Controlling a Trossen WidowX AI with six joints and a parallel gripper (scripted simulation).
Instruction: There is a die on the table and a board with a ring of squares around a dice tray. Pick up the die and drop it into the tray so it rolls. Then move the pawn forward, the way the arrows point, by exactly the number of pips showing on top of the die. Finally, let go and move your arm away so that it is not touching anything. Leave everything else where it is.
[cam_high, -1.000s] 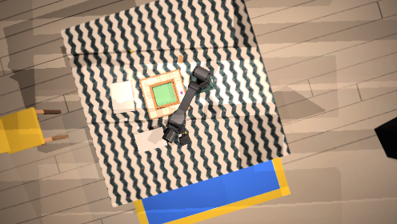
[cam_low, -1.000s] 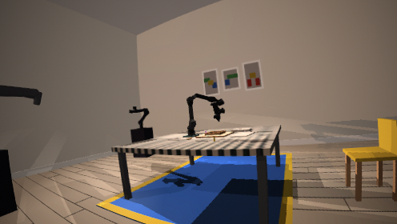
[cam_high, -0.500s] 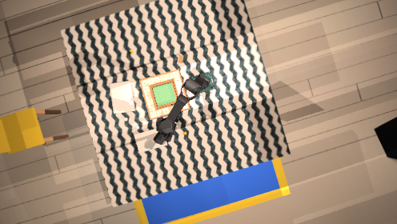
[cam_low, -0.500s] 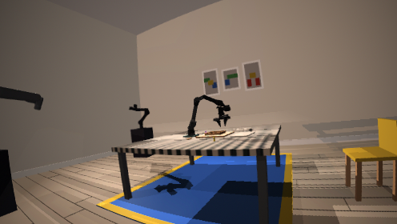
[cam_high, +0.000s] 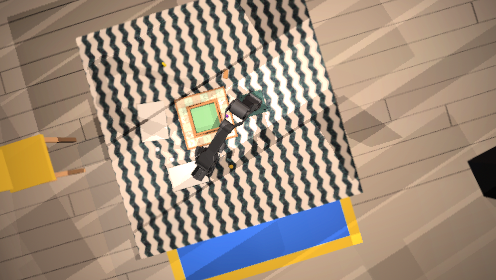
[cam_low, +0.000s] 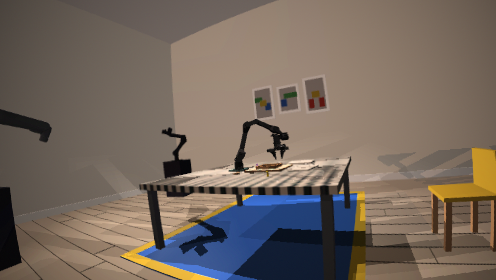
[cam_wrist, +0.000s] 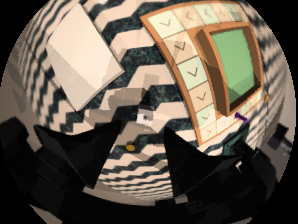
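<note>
Right now the white die is 4 cm below my gripper tip. From my gripper tip the other things lie so: purple pawn 15 cm behind, 17 cm to the right, 2 cm below.
</note>
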